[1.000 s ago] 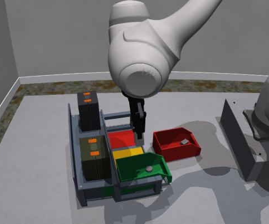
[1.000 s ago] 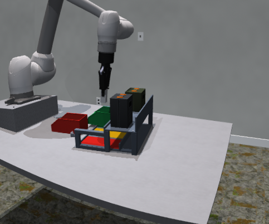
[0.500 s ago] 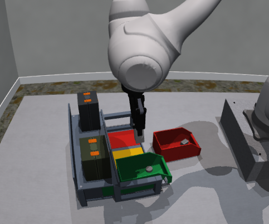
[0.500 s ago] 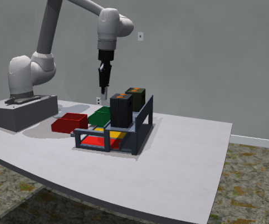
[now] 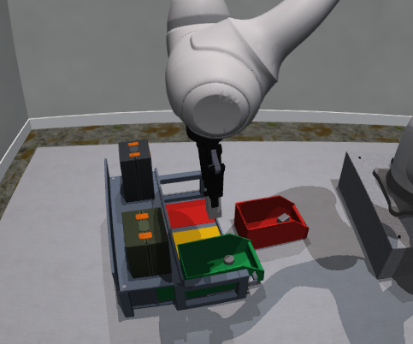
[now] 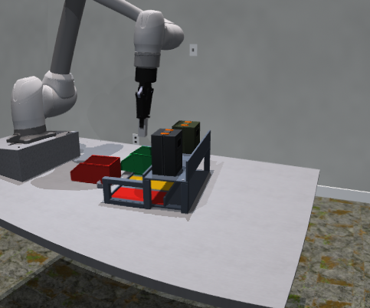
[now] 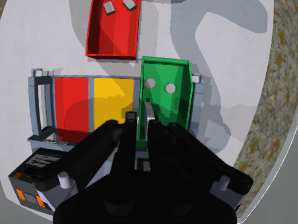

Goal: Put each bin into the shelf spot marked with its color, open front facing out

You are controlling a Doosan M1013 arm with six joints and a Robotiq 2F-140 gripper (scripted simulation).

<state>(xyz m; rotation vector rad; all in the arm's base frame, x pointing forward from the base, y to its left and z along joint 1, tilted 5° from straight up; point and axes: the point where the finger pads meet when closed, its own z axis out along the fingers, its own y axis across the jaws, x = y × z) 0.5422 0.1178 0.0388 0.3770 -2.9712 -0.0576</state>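
Right now my hand is 14 cm above the green bin, 5 cm to the right of it and 2 cm past it. From my hand the other things lie so: red bin 15 cm below, 15 cm behind, 11 cm to the right.
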